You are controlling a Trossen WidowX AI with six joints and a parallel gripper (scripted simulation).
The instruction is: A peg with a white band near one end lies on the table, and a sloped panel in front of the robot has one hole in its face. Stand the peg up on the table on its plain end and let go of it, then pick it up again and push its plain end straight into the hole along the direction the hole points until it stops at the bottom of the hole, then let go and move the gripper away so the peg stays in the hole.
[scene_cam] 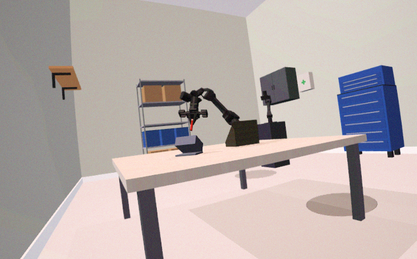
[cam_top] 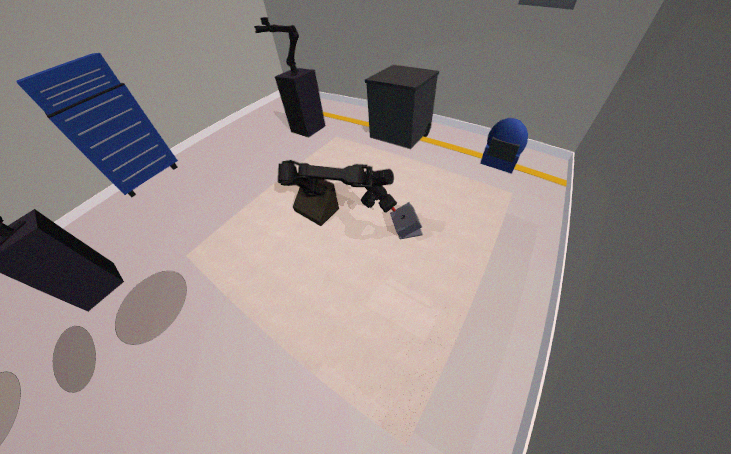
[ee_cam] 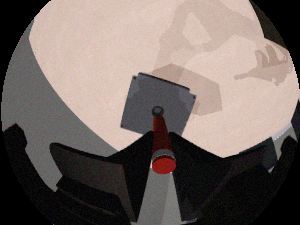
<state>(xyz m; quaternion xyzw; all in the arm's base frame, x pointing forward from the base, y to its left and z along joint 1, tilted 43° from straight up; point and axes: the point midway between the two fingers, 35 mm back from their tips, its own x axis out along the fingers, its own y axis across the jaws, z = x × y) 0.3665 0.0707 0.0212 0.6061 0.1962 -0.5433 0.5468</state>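
Now: the sloped panel 5 cm ahead of my gripper tip, 6 cm to the left of it and 12 cm below it. Also, from my gripper tip: red peg (1 cm behind, 1 cm to the right, 1 cm above).
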